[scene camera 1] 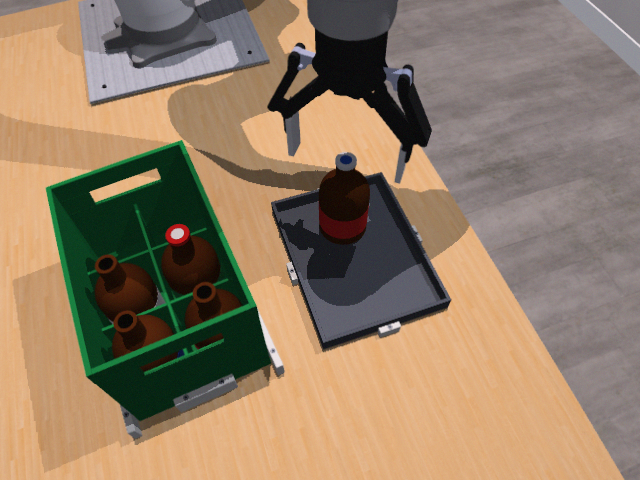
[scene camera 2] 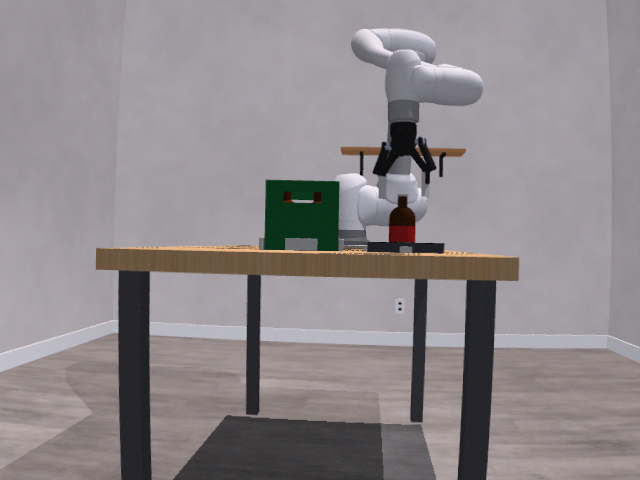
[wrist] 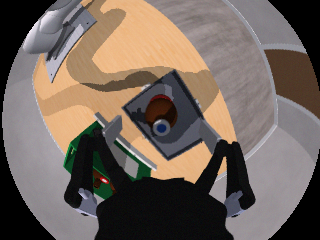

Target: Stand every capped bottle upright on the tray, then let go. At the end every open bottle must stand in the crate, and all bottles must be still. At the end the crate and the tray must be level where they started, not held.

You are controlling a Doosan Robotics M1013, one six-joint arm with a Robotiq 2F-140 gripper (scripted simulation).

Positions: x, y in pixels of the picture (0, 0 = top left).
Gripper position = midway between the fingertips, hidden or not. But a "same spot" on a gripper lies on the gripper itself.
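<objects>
The gripper is visible in scene camera 1 (346, 162), as is a dark tray. Scene camera 2 shows the gripper and the tray as well. In the wrist view the gripper is visible too, and the tray shows in the wrist view (183, 136). On the dark tray, (scene camera 1: 330, 343) and (scene camera 2: 371, 246) are the same spot. On the gripper, (scene camera 2: 429, 166) and (wrist: 226, 157) are the same spot.
</objects>
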